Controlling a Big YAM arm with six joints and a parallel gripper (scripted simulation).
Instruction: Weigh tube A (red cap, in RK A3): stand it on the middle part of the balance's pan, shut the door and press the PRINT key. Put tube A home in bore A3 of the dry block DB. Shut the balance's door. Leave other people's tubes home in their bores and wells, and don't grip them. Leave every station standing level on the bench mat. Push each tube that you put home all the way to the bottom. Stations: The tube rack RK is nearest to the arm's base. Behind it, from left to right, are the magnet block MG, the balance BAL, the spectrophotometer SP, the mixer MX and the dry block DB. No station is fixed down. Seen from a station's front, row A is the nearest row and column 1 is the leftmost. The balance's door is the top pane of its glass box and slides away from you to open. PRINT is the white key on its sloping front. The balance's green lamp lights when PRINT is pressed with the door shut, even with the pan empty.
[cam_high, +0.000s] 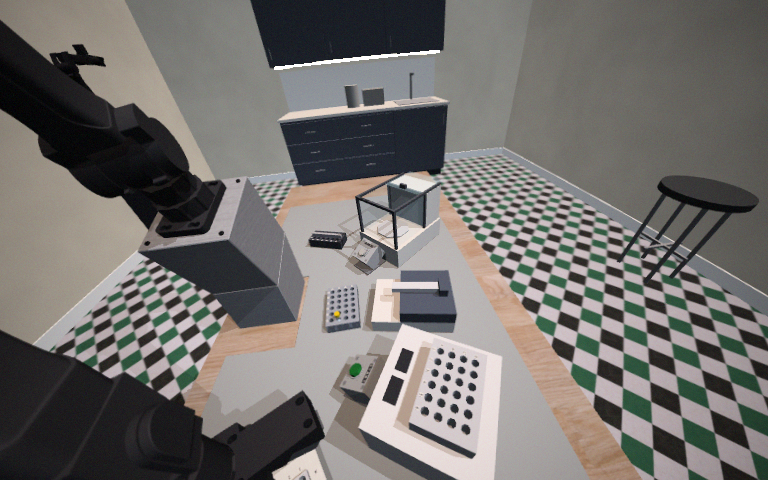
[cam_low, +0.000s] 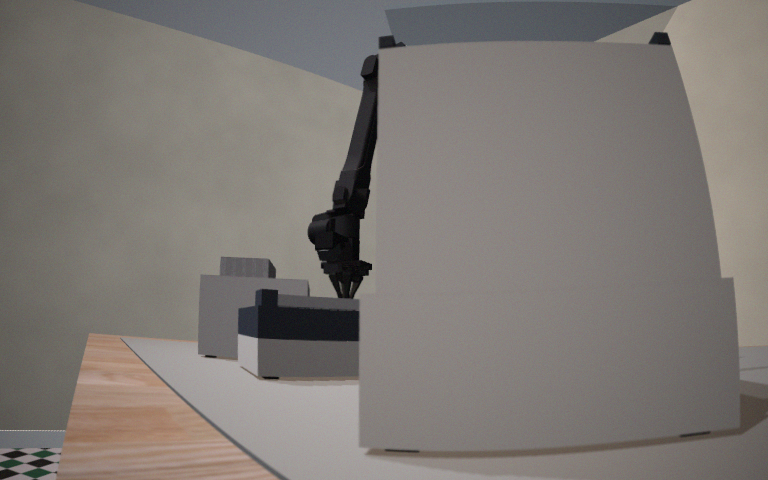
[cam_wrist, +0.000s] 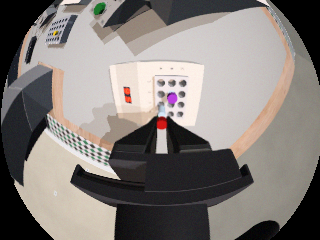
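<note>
Now: hand 80 mm above the dry block and 20 mm to the right of it. The rest, counted from my hand: yellow-capped tube 320 mm to the left, 90 mm below, 50 mm ahead; then spectrophotometer 350 mm to the left, 250 mm ahead, 50 mm below; then tube rack 370 mm to the left, 100 mm below, 60 mm ahead.
</note>
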